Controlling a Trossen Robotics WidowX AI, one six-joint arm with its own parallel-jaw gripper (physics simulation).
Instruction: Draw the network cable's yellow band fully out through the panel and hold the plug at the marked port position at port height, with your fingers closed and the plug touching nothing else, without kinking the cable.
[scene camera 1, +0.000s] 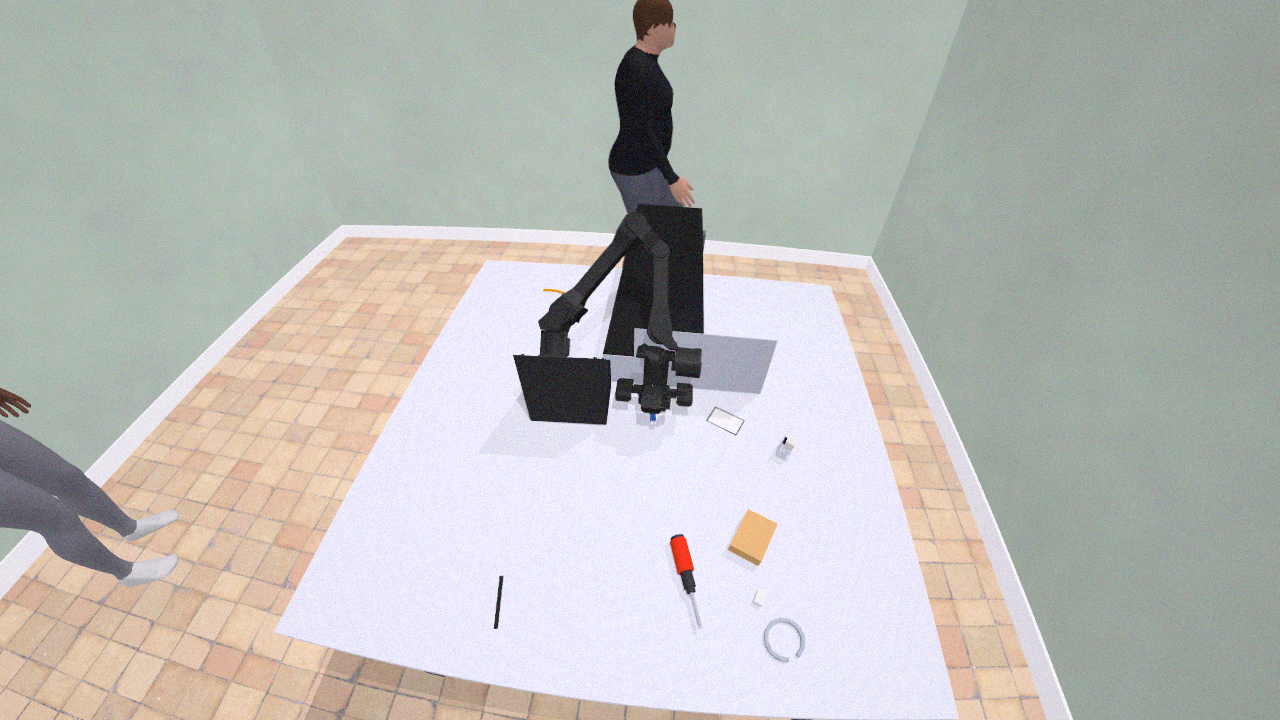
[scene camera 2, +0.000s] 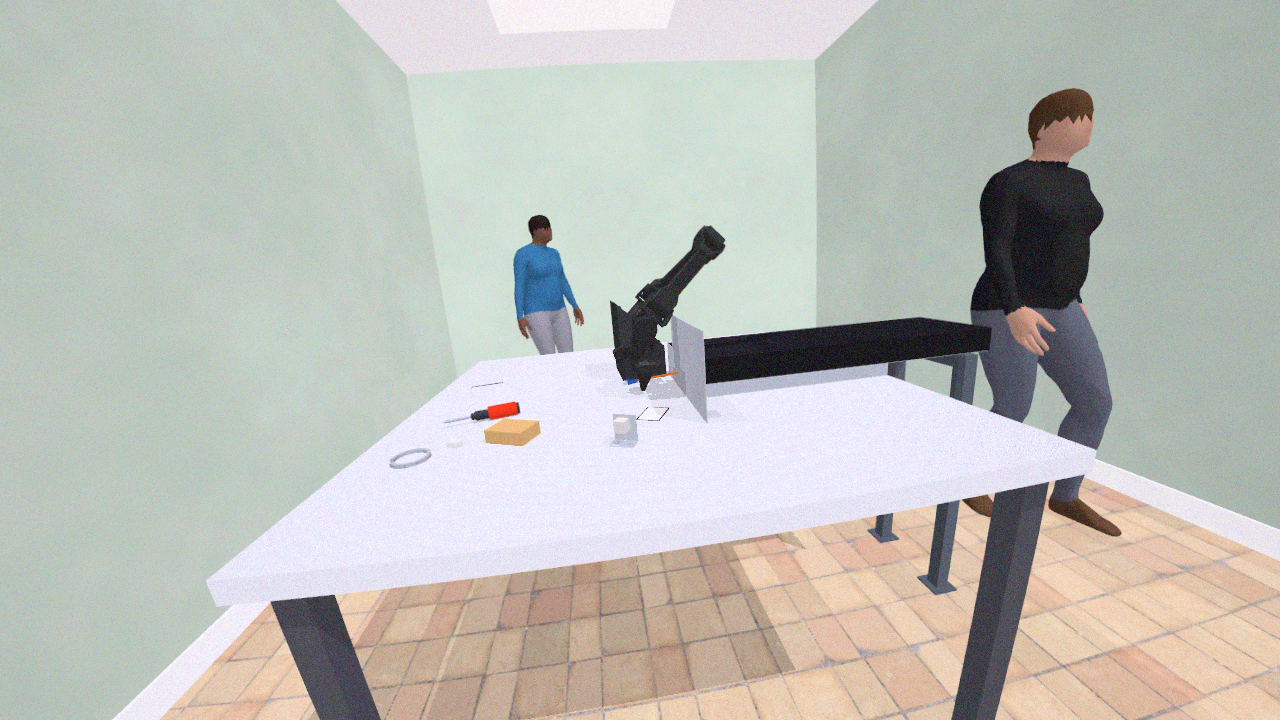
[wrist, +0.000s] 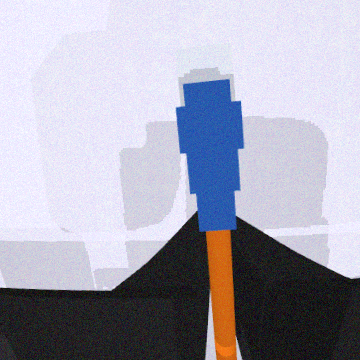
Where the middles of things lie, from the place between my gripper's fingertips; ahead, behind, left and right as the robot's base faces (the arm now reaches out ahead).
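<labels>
The blue plug (wrist: 209, 122) has my hand 30 mm to the left of it and 30 mm below it, and going by their middles it is the nearest to my hand of the things named here. From my hand, the grey panel (scene camera 1: 736, 364) is 80 mm to the left, 170 mm ahead and 100 mm above. Then there is the orange-tan block (scene camera 1: 755, 532), which sits 350 mm to the right of my hand, 190 mm ahead of it and 10 mm above it. Measured to their middles, that block is the farthest from my hand among these things.
</labels>
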